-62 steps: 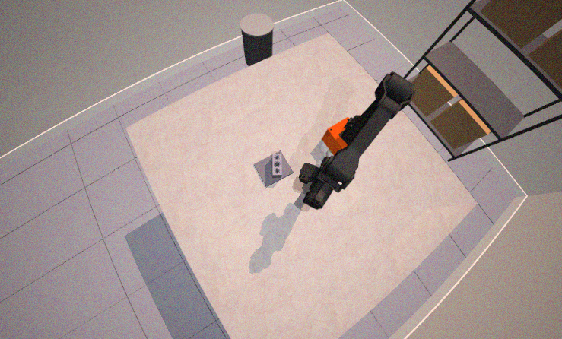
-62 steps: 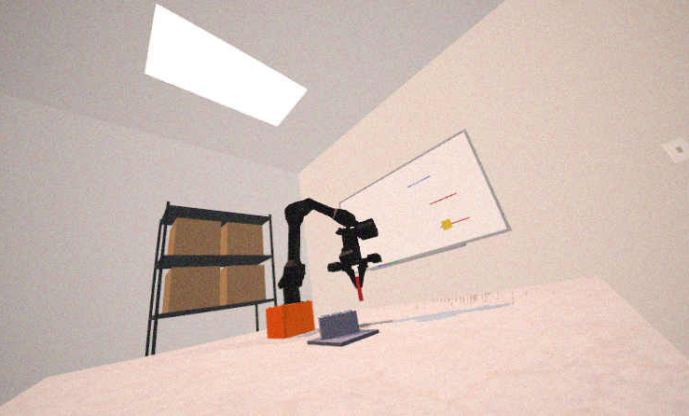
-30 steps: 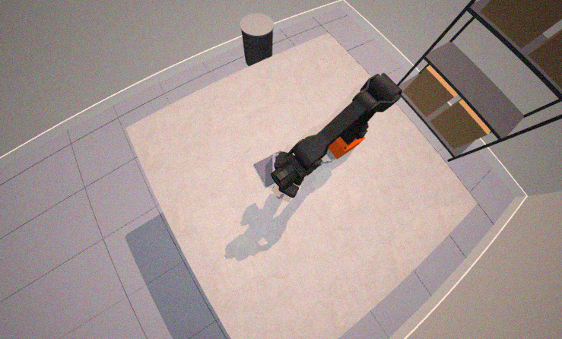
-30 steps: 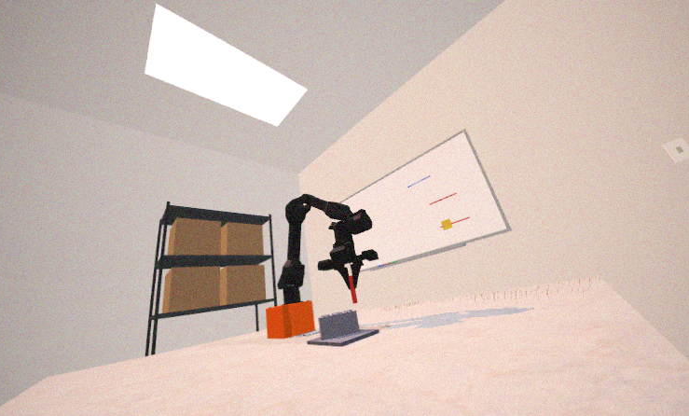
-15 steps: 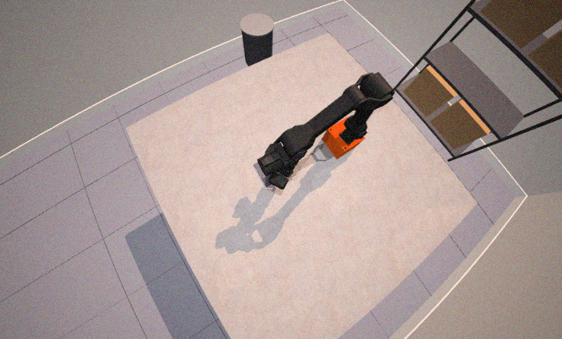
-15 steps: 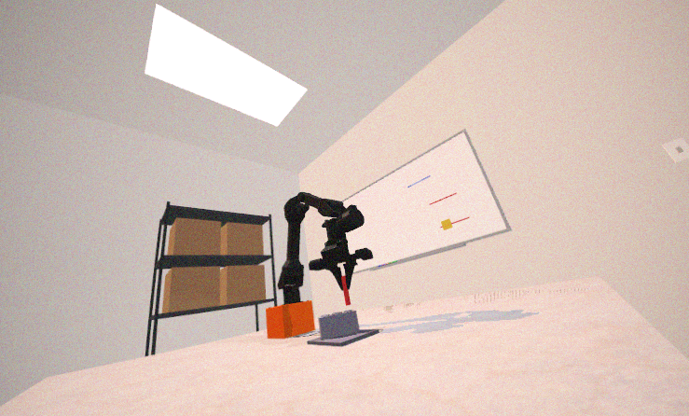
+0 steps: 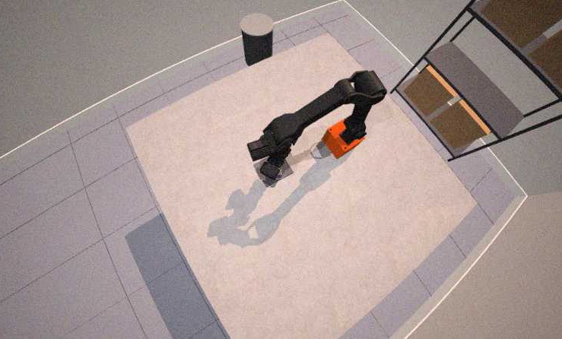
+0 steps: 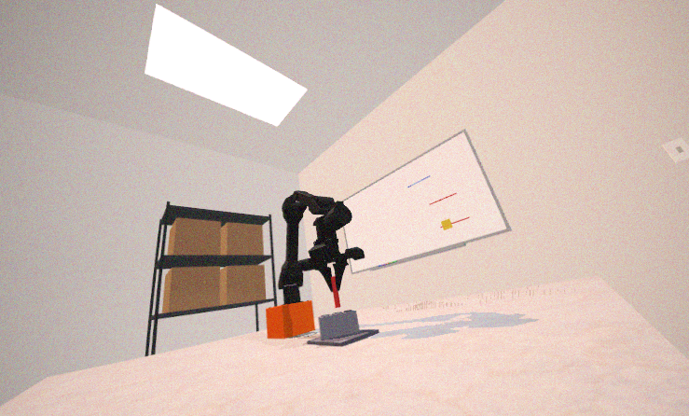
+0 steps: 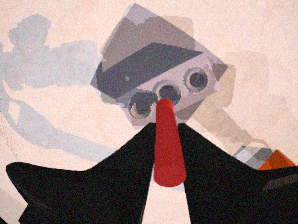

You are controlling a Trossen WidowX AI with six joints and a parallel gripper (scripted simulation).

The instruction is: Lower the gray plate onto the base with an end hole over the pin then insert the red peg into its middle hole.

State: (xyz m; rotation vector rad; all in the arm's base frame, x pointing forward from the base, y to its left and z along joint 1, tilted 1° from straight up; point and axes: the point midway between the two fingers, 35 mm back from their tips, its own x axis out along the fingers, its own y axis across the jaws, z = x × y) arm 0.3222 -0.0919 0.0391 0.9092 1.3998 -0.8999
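Right now my gripper tip is 1 cm to the left of the gray plate and 7 cm above it. From my gripper tip the other things lie so: red peg right at my gripper tip; then dark base 1 cm ahead, 10 cm below.
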